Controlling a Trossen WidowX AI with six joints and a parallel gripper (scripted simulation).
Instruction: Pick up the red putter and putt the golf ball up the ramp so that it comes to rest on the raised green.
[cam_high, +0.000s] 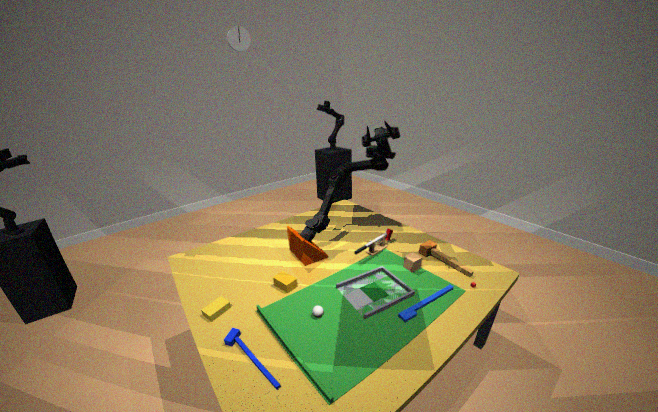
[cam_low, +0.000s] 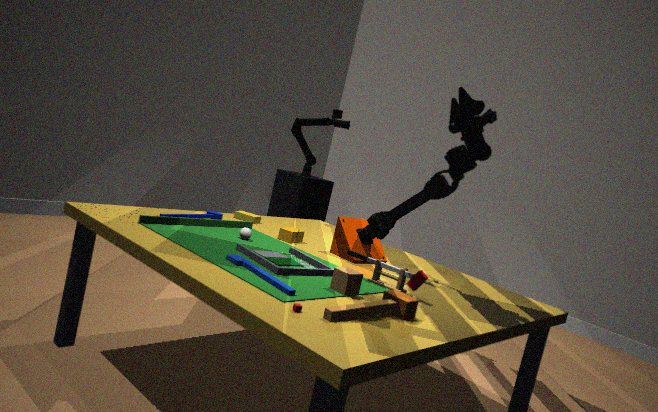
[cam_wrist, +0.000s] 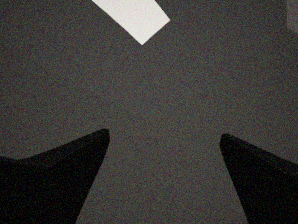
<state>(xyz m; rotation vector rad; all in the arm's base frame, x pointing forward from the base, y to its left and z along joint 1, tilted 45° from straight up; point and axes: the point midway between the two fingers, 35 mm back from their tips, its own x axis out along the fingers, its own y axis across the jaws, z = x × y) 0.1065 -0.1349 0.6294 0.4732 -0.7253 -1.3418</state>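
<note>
The red putter lies 580 mm below my gripper tip, 60 mm ahead of it and 50 mm to the right of it. From my gripper tip the other things lie so: small red ball 630 mm below, 560 mm ahead, 70 mm to the left; green mat 640 mm below, 360 mm to the right, 320 mm ahead; wooden cube 610 mm below, 290 mm ahead, 20 mm to the right.
</note>
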